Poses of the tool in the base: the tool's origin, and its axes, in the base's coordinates. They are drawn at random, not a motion.
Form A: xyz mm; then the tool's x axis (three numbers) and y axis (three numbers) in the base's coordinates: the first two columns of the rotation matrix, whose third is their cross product.
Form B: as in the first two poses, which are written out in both.
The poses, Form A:
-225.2 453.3 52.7 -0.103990 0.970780 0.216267 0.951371 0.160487 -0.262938
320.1 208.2 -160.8 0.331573 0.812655 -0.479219 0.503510 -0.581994 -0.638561
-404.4 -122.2 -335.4 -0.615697 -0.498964 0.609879 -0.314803 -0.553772 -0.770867
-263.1 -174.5 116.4 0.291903 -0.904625 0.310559 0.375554 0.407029 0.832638
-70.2 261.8 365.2 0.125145 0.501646 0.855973 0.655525 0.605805 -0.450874
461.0 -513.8 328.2 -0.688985 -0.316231 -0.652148 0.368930 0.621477 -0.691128
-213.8 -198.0 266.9 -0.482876 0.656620 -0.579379 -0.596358 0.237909 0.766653
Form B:
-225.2 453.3 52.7 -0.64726 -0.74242 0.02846 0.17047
320.1 208.2 -160.8 -0.79305 -0.41491 0.40258 0.19198
-404.4 -122.2 -335.4 -0.43422 0.46852 -0.76703 0.06002
-263.1 -174.5 116.4 0.32647 -0.40515 -0.43578 0.73442
-70.2 261.8 365.2 -0.43942 -0.65835 -0.06329 0.60785
461.0 -513.8 328.2 0.01627 0.80963 -0.43474 0.39401
-213.8 -198.0 266.9 0.02507 0.60085 0.61678 0.50787

